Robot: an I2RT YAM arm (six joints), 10 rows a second.
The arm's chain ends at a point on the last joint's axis. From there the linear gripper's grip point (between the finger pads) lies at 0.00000 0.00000 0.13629 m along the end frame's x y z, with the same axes.
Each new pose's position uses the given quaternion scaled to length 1; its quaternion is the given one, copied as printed.
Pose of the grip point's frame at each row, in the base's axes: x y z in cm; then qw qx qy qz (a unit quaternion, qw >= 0):
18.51, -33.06, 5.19, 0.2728, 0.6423, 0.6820, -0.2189
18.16, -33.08, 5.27, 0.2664, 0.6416, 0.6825, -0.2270
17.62, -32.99, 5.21, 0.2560, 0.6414, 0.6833, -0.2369
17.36, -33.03, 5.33, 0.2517, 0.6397, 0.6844, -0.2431
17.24, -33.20, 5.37, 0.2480, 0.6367, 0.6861, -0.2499
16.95, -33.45, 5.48, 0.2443, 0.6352, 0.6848, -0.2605
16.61, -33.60, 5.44, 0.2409, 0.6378, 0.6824, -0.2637
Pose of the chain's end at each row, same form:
17.27, -24.21, 15.48, 0.2728, 0.6423, 0.6820, -0.2189
17.17, -24.20, 15.56, 0.2664, 0.6416, 0.6825, -0.2270
16.99, -24.10, 15.52, 0.2560, 0.6414, 0.6833, -0.2369
16.90, -24.11, 15.62, 0.2517, 0.6397, 0.6844, -0.2431
16.94, -24.22, 15.62, 0.2480, 0.6367, 0.6861, -0.2499
16.90, -24.36, 15.63, 0.2443, 0.6352, 0.6848, -0.2605
16.71, -24.51, 15.59, 0.2409, 0.6378, 0.6824, -0.2637

